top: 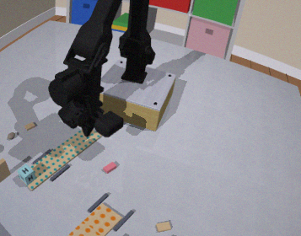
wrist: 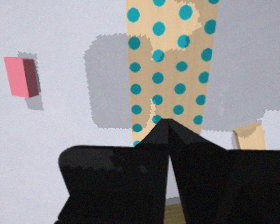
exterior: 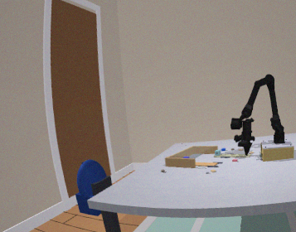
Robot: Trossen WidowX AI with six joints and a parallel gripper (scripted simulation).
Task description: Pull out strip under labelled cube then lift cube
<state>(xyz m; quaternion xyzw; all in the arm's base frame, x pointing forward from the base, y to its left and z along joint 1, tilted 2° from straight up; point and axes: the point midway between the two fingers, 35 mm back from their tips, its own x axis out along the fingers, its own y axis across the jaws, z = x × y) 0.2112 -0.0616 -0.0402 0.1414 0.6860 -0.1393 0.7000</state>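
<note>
Right now my gripper tip is 9 cm short of the dotted strip and 4 cm to the left of it. The rest, counted from my gripper tip: pink block (9 cm to the left, 8 cm ahead); teal cube (19 cm ahead, 8 cm to the right, 2 cm above).
</note>
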